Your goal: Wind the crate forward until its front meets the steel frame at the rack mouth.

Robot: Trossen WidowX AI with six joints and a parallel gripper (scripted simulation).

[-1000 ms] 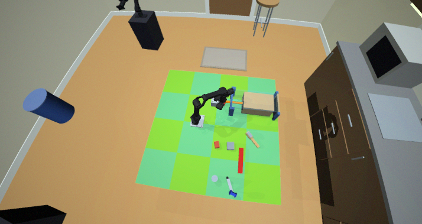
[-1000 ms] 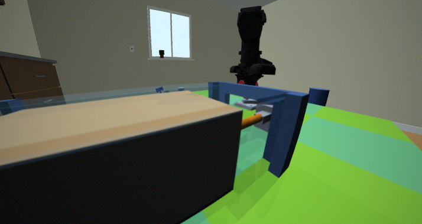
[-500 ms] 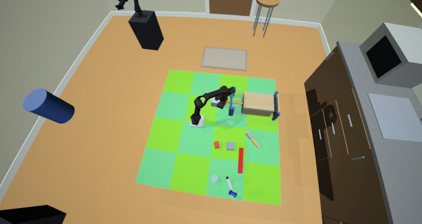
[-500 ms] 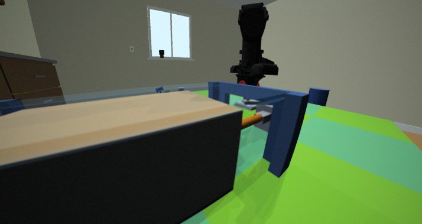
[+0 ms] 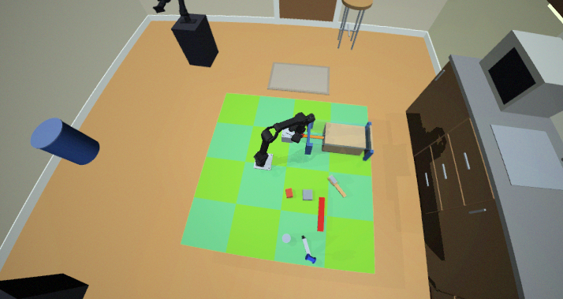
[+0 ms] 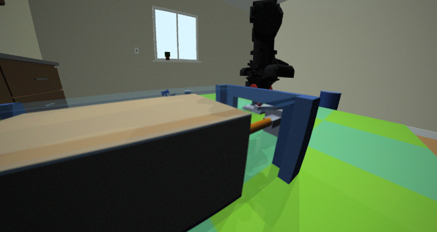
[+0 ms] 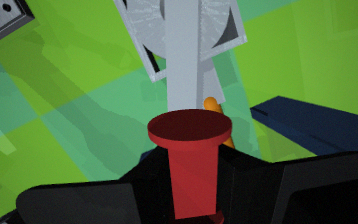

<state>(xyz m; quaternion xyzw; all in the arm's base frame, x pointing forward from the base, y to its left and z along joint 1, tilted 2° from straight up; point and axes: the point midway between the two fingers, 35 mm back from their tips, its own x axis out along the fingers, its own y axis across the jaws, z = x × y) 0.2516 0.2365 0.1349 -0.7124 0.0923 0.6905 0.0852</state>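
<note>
Right now my gripper tip is 40 mm past the red-knobbed crank handle, 10 mm to the right of it and 10 mm above it. From my gripper tip the other things lie so: blue steel frame 60 mm ahead, 40 mm to the left, 10 mm below; then grey winch 110 mm behind, 80 mm below, 20 mm to the left; then red knob 20 mm above.
</note>
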